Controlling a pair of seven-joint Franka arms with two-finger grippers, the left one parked.
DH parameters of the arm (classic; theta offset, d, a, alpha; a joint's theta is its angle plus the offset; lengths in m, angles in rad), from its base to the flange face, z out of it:
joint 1: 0 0.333 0 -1.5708
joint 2: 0 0 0 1.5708
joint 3: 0 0.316 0.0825 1.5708
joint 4: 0 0 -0.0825 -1.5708
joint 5: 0 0.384 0 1.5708
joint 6: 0 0 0.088 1.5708
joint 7: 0 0.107 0 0
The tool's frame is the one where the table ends.
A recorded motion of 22 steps. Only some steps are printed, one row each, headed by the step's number.
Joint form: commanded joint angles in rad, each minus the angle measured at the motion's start. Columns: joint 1, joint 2, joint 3, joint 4, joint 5, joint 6, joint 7.
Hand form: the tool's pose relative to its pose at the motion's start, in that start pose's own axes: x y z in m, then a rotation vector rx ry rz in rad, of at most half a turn. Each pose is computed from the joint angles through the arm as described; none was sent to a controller.
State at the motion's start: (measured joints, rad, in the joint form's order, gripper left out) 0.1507 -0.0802 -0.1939 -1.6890 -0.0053 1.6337 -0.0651
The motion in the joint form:
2: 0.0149 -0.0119 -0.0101 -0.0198 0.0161 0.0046 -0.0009
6: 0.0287 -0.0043 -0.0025 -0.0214 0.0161 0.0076 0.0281
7: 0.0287 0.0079 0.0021 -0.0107 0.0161 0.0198 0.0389
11: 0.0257 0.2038 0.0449 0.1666 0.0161 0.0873 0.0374
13: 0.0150 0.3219 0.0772 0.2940 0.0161 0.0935 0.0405
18: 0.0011 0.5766 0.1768 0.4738 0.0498 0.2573 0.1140
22: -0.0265 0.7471 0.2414 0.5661 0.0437 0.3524 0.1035
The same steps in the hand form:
2: -0.0034 -0.0036 0.0028 0.0196 -0.0025 -0.0048
6: -0.0005 -0.0155 0.0074 0.0181 -0.0092 0.0030
7: 0.0047 -0.0184 0.0077 0.0151 0.0015 0.0094
11: 0.0713 -0.0488 0.0285 -0.0166 0.0521 -0.0335
13: 0.1064 -0.0664 0.0406 -0.0248 0.0679 -0.0550
18: 0.1793 -0.1256 0.1124 0.0418 0.1518 -0.0558
22: 0.2152 -0.1427 0.1832 0.0754 0.1657 -0.0851

